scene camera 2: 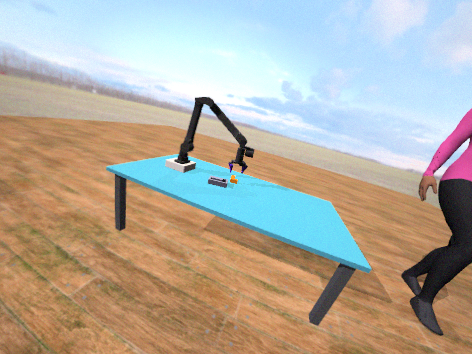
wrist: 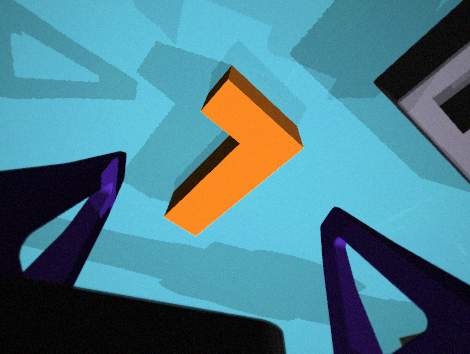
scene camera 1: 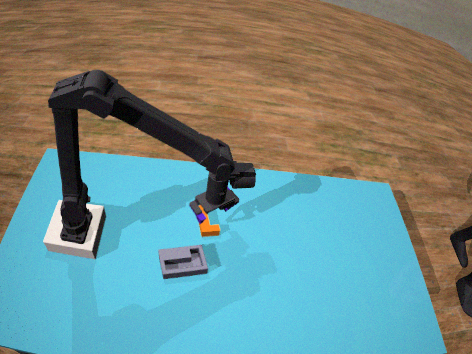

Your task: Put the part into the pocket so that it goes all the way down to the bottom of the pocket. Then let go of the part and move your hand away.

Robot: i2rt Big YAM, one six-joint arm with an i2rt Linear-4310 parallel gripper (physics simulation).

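Seen in the pictures: gripper, between the fingertips: [scene camera 2: 236, 173] [wrist: 232, 192] [scene camera 1: 212, 216]; arm's base, origin of its link: [scene camera 2: 182, 161] [scene camera 1: 77, 227].
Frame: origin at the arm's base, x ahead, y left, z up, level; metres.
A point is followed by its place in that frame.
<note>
The orange L-shaped part [scene camera 1: 211, 230] @(z -0.027, x 0.442, y 0.083 m) [scene camera 2: 233, 179] @(z -0.028, x 0.436, y 0.082 m) [wrist: 260, 150] @(z -0.027, x 0.425, y 0.095 m) lies on the blue table with a broad L face up, apart from the grey pocket block [scene camera 1: 175, 254] @(z -0.021, x 0.335, y -0.029 m) [scene camera 2: 217, 183] @(z -0.038, x 0.373, y -0.085 m) [wrist: 420, 105] @(z -0.021, x 0.405, y 0.012 m). The block's L-shaped recess is empty. In the wrist view the block is cut off at the right edge. My gripper [scene camera 1: 215, 212] @(z 0.023, x 0.438, y 0.103 m) [scene camera 2: 237, 172] @(z 0.023, x 0.438, y 0.103 m) [wrist: 232, 192] @(z 0.023, x 0.438, y 0.103 m) is open above the part, holding nothing. In the wrist view the part shows between and beyond the two purple fingertips, its corner pointing right. In scene camera 1 a finger overlaps the part's far arm.
The arm's white base [scene camera 1: 98, 232] @(z -0.019, x 0.073, y 0.006 m) [scene camera 2: 175, 166] @(z -0.028, x -0.004, y -0.077 m) stands at the left of the blue table [scene camera 1: 350, 260] @(z -0.057, x 0.948, y 0.016 m) [scene camera 2: 300, 220] @(z -0.057, x 0.972, y -0.148 m). The pocket block lies between that base and the part, nearer the viewer. A person [scene camera 2: 457, 190] stands on the floor beyond the table's right end.
</note>
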